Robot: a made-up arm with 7 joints.
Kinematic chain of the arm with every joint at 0, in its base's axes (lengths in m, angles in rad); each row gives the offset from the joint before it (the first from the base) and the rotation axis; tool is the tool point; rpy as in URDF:
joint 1: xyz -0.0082 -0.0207 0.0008 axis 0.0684 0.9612 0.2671
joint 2: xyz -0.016 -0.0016 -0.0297 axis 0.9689 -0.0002 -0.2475
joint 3: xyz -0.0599 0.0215 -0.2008 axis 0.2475 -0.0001 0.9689
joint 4: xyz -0.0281 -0.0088 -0.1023 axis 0.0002 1 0
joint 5: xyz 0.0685 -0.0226 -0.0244 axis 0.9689 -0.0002 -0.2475
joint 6: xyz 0.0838 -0.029 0.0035 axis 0.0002 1 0
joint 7: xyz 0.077 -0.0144 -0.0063 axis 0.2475 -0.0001 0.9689
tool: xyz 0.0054 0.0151 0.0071 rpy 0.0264 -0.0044 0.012
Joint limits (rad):
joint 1: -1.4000..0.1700
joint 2: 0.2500..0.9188
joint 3: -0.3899..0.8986
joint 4: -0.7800..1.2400
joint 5: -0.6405..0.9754
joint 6: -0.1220..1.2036
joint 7: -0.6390..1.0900
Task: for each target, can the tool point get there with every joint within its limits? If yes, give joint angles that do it. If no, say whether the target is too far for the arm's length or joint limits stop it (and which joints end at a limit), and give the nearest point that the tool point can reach.
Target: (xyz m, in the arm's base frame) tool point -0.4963 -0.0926 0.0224
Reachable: no: joint limits stop it (at a limit: joint 1, joint 2, joint 3, joint 4, joint 6, joint 7) | nearest point -0.0164 -0.0660 -0.1920 | short by 0.526 m
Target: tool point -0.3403 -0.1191 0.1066
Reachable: no: joint limits stop it (at a limit: joint 1, joint 2, joint 3, joint 4, joint 6, joint 7) | nearest point -0.0148 -0.0599 -0.1884 | short by 0.443 m
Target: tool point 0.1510 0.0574 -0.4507
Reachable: yes | joints -0.2180 0.3850 -0.2823 0.2503 0.8537 0.8195 -0.4428
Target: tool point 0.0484 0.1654 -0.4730
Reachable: yes | joints -0.0583 0.4851 -0.0015 0.5806 0.5796 0.8181 0.6733
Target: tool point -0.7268 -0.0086 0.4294
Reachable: no: too far | nearest point 0.0835 0.0919 0.0869 | short by 0.885 m
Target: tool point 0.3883 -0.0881 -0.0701
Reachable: yes | joints -1.1446 0.3721 -0.1581 -0.1117 0.7824 0.4097 -0.3405
